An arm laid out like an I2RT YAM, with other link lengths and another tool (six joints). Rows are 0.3 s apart.
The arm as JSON. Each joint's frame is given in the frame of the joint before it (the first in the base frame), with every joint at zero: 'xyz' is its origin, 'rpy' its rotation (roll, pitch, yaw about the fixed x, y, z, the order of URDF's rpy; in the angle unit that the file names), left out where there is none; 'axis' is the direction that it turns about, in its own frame. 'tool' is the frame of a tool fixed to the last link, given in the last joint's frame.
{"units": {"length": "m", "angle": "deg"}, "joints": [
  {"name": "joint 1", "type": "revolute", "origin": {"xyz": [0.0, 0.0, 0.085]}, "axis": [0.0, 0.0, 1.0]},
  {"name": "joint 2", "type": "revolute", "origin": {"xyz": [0.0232, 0.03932, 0.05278]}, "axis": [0.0, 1.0, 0.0]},
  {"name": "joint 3", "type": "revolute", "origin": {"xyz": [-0.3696, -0.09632, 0.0]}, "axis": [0.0, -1.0, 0.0]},
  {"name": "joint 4", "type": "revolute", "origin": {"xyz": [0.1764, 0.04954, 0.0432]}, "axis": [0.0, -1.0, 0.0]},
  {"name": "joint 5", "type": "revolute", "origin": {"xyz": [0.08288, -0.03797, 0.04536]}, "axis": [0.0, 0.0, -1.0]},
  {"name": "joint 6", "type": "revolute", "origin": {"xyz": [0.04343, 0.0, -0.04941]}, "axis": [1.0, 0.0, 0.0]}
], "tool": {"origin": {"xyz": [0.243, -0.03, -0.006], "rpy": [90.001, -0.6, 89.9]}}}
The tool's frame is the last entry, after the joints.
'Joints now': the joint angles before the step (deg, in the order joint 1, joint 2, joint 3, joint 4, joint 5, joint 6). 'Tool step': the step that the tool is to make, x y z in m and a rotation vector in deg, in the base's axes. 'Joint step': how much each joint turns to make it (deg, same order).
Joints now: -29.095 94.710 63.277 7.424 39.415 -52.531
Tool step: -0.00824 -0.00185 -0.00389 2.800 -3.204 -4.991
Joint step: 1.094 1.331 5.149 -7.840 3.724 8.326
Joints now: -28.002 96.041 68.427 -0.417 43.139 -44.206
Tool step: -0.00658 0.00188 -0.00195 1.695 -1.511 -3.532
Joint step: 1.099 0.917 4.119 -6.800 2.926 5.918
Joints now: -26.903 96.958 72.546 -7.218 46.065 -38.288
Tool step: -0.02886 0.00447 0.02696 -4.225 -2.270 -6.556
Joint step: 2.116 -1.371 -0.480 0.521 8.886 3.207
